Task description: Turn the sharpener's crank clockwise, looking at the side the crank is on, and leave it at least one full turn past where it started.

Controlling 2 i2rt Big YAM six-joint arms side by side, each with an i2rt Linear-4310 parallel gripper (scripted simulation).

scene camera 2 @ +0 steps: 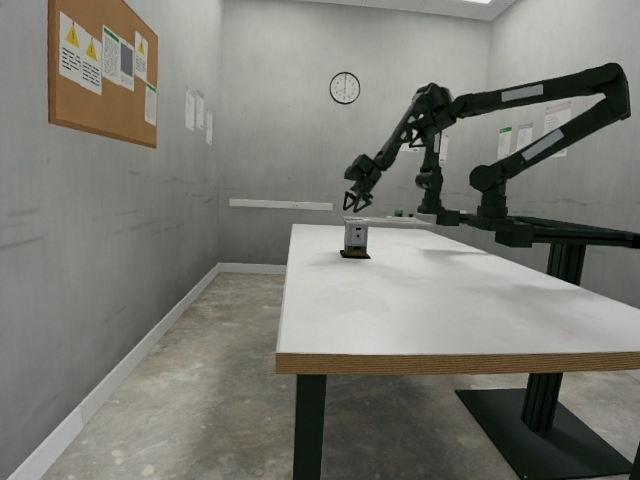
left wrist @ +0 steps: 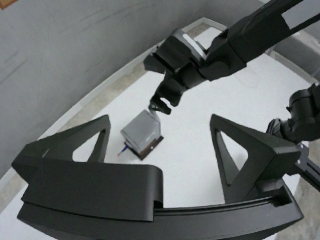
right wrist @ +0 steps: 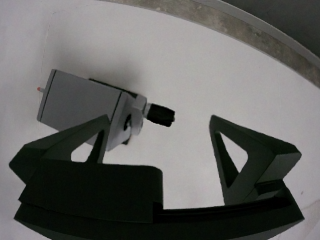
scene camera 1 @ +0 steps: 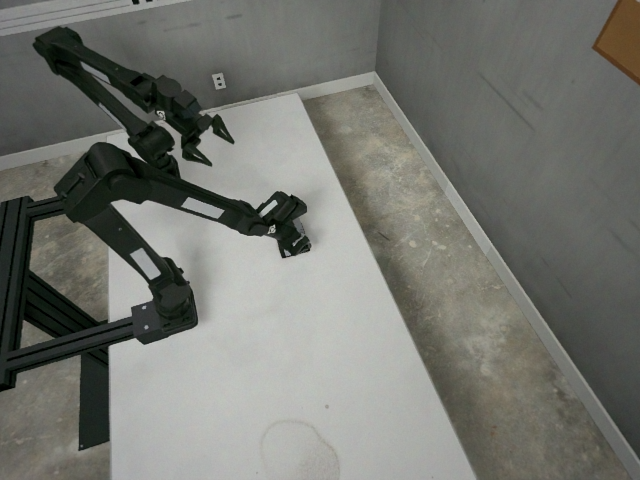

I see my left gripper (scene camera 1: 223, 154), my right gripper (right wrist: 159, 120) and a grey box-shaped sharpener (right wrist: 68, 100).
My left gripper shows as well in scene camera 2 (scene camera 2: 401, 144) and in the left wrist view (left wrist: 160, 119).
